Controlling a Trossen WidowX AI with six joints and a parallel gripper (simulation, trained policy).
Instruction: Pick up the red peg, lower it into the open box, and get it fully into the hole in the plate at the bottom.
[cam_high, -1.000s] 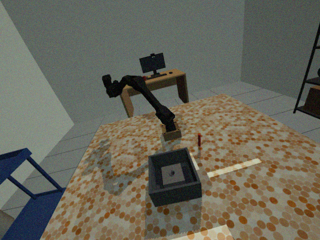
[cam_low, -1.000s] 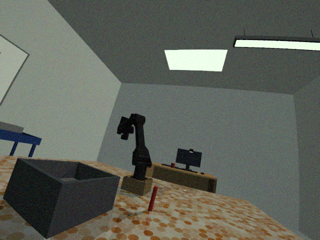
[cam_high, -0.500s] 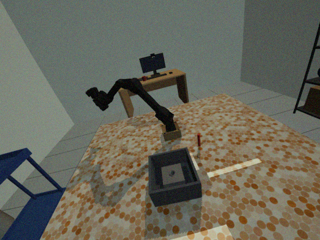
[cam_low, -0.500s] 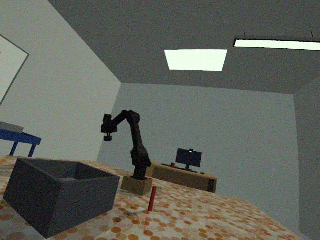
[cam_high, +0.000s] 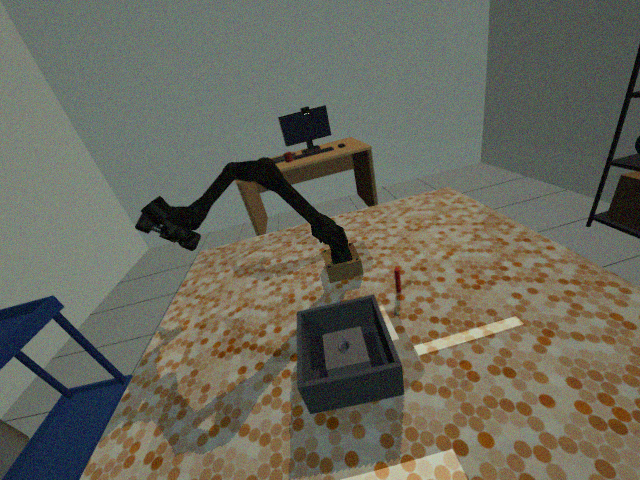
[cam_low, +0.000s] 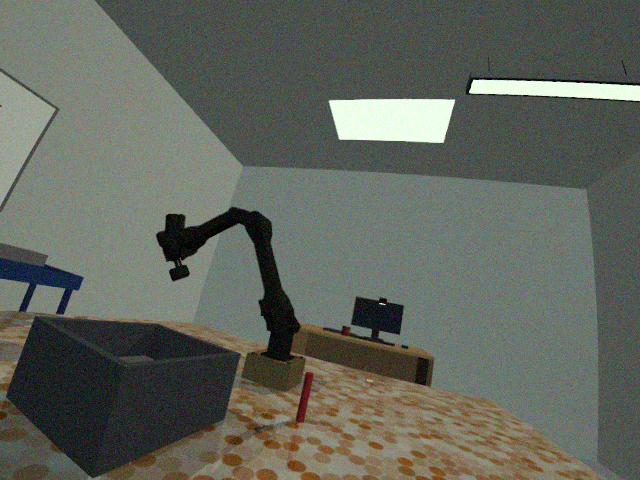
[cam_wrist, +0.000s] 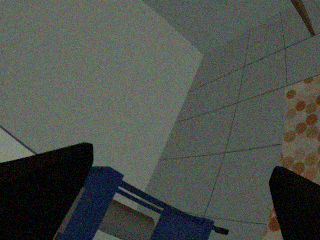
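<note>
Right now the red peg is 270 mm ahead of my gripper tip, 720 mm to the left of it and 200 mm below it. Round my gripper tip: grey plate 460 mm ahead, 540 mm to the left, 200 mm below; dark box 460 mm ahead, 540 mm to the left, 220 mm below.
</note>
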